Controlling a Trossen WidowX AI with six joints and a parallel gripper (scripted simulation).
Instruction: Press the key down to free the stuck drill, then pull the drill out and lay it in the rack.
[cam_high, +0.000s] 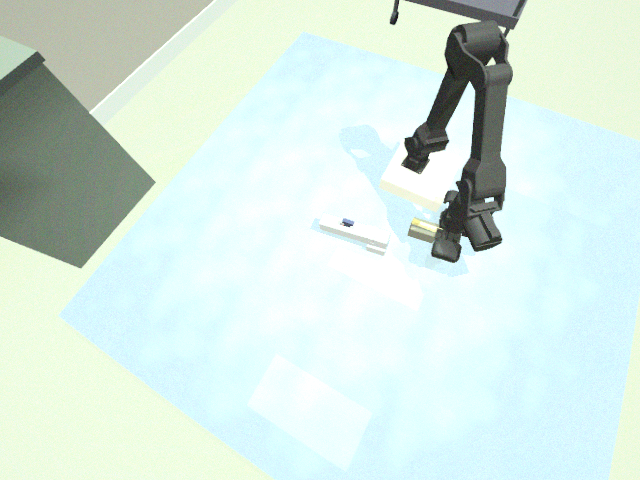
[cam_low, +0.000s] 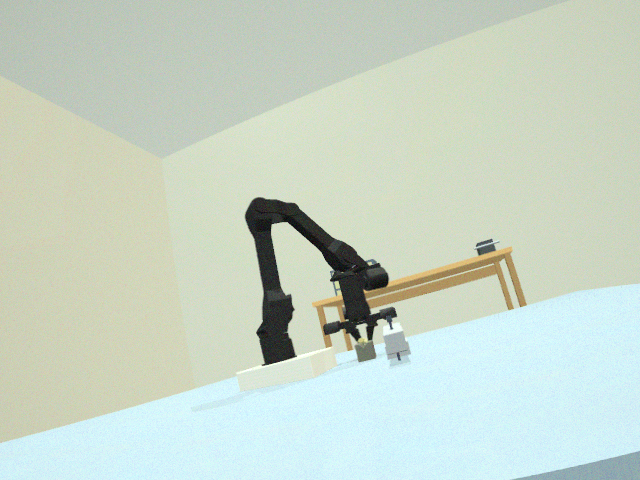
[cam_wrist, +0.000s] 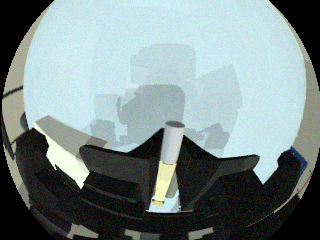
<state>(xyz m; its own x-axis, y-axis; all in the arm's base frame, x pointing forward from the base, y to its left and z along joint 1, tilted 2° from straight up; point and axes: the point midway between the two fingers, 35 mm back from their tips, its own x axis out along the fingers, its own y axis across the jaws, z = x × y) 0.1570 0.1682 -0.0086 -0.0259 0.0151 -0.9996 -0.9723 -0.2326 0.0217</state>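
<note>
The pale drill is 40 mm to the right of my gripper tip, 40 mm above it and 10 mm ahead of it. Also, from my gripper tip: small grey-brown rack (50 mm to the right, 10 mm ahead, 10 mm above); small dark key (220 mm to the right, 130 mm ahead, 40 mm above).
</note>
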